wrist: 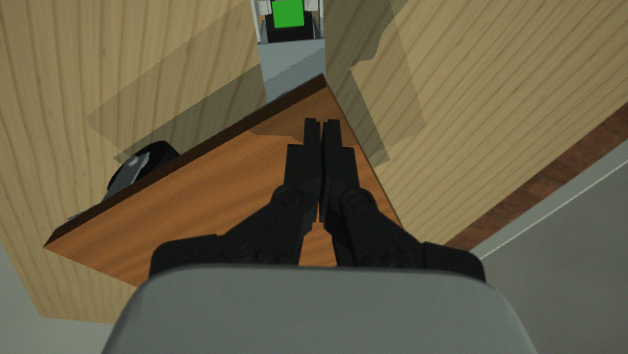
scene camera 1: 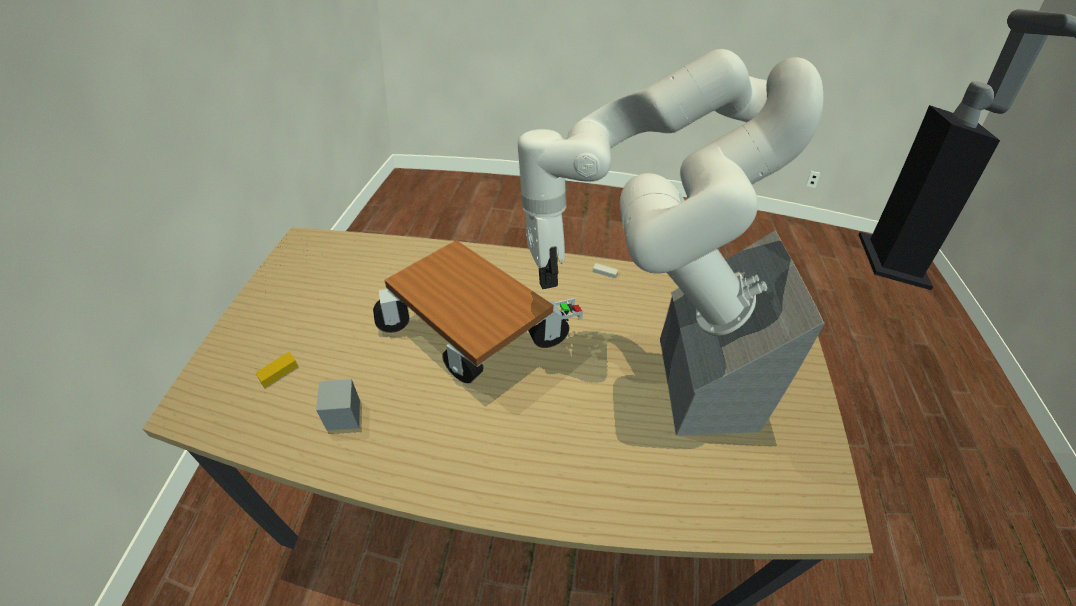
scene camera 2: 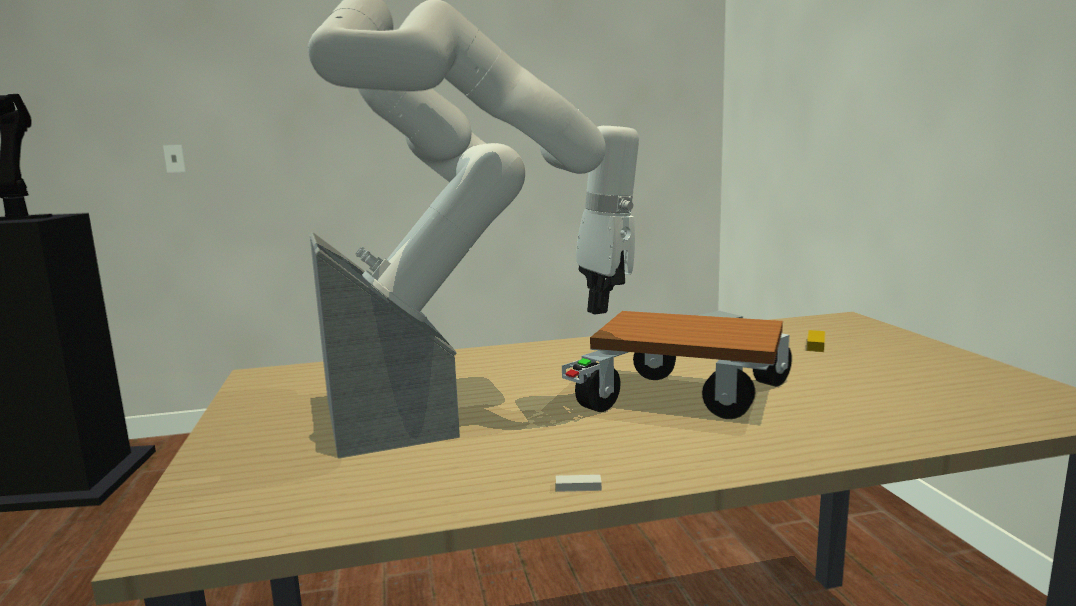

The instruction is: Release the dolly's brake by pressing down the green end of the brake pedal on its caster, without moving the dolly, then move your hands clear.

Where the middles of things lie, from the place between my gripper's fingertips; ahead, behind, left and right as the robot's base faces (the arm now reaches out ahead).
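Labels:
The white bar (scene camera 2: 563, 482) is 80 mm behind my hand, 280 mm to the right of it and 160 mm below it. Counted from my hand too, the grey cube (scene camera 1: 338, 405) is 310 mm to the left, 330 mm ahead and 130 mm below, while the yellow block (scene camera 1: 286, 363) is 160 mm below, 270 mm to the left and 530 mm ahead. And the dolly (scene camera 2: 656, 339) is 20 mm to the left of my hand, 110 mm below it and 160 mm ahead of it.

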